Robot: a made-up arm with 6 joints. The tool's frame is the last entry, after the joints.
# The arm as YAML. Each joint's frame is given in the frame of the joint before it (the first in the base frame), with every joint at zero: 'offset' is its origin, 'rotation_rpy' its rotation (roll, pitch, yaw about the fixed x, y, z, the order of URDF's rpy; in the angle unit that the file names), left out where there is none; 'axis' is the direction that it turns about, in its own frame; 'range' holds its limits. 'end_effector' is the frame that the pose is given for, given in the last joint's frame.
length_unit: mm
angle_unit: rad
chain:
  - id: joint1
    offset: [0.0, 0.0, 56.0]
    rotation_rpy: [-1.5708, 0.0, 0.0]
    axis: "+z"
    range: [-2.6, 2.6]
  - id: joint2
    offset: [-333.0, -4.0, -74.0]
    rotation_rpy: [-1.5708, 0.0, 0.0]
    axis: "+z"
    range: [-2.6, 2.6]
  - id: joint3
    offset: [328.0, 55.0, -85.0]
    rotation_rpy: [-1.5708, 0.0, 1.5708]
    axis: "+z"
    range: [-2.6, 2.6]
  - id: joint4
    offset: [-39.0, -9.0, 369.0]
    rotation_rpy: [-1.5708, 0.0, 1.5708]
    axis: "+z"
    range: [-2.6, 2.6]
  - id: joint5
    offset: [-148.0, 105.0, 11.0]
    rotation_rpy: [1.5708, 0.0, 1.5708]
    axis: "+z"
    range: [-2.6, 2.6]
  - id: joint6
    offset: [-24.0, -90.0, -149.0]
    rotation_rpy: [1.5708, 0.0, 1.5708]
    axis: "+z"
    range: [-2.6, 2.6]
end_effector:
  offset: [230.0, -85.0, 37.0]
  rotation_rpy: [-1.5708, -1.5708, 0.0]
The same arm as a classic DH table. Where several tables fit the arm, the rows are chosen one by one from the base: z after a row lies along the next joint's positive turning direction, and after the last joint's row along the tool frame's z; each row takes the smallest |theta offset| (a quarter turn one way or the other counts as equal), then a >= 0, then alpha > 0; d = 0 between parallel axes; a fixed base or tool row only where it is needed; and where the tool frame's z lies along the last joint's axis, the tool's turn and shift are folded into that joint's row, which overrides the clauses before.
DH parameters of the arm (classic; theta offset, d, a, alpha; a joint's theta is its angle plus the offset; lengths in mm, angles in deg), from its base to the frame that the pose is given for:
base (fixed): 0 56 0 -90
joint1: 0 -74 -333 -90
joint2: 90 -89 55 -90
joint3: -90 41 9 90
joint4: -90 50 105 90
joint5: -90 -297 90 -90
joint6: 0 13 -230 90
tool (fixed): 90 -85 0 0
Joint limits (deg, base to tool): -148.97..148.97 -148.97..148.97 -148.97..148.97 -148.97..148.97 -148.97..148.97 -148.97..148.97

